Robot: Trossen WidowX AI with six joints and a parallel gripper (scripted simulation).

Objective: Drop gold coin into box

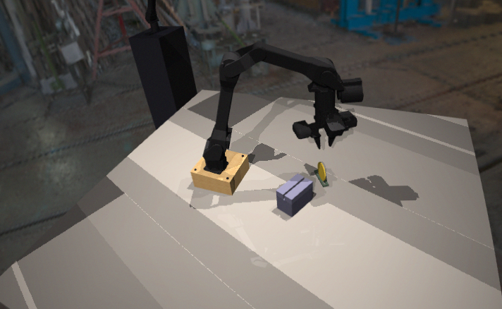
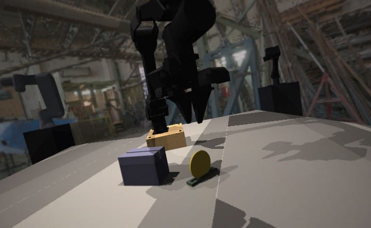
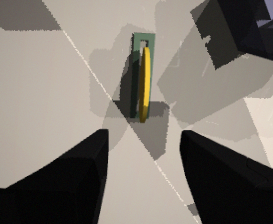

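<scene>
The gold coin is 1 cm behind my gripper tip and 10 cm below it.
</scene>
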